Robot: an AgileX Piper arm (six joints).
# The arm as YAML. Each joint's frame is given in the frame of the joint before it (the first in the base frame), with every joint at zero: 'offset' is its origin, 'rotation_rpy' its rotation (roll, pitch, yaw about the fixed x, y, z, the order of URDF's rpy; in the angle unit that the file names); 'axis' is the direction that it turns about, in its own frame. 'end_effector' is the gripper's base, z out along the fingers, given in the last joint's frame.
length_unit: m
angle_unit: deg
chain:
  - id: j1
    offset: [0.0, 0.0, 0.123]
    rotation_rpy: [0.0, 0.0, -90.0]
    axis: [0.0, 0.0, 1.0]
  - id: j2
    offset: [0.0, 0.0, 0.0]
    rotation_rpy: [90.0, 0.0, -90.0]
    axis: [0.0, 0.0, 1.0]
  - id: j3
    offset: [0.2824, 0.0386, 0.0]
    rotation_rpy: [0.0, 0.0, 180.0]
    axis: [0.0, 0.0, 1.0]
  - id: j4
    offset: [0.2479, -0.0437, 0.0]
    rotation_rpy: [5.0, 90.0, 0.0]
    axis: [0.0, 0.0, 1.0]
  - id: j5
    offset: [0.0, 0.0, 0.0]
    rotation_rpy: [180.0, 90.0, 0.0]
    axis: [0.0, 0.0, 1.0]
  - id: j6
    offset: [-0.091, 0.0, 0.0]
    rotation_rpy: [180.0, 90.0, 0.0]
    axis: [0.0, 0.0, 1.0]
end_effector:
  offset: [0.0, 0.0, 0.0]
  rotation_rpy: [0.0, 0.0, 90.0]
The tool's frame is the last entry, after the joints.
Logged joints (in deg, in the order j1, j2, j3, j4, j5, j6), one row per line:
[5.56 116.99 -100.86 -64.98 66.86 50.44]
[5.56 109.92 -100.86 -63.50 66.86 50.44]
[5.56 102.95 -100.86 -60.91 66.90 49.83]
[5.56 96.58 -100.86 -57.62 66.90 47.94]
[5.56 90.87 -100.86 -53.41 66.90 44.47]
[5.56 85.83 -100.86 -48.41 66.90 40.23]
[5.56 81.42 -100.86 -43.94 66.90 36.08]
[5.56 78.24 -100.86 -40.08 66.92 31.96]
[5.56 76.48 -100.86 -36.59 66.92 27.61]
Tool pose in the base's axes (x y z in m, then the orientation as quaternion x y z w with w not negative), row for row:
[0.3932 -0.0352 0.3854 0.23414 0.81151 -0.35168 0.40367]
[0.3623 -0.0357 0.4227 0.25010 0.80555 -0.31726 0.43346]
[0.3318 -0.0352 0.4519 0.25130 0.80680 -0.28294 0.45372]
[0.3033 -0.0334 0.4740 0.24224 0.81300 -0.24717 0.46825]
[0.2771 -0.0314 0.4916 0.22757 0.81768 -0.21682 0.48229]
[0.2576 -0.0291 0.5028 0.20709 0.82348 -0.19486 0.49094]
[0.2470 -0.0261 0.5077 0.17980 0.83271 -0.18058 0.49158]
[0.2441 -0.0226 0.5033 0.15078 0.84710 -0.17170 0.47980]
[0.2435 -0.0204 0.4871 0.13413 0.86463 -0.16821 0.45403]
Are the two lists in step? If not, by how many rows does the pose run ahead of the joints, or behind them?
The pose runs 2 rows ahead of the joints: the pose in row i belongs to the joints in row i + 2.
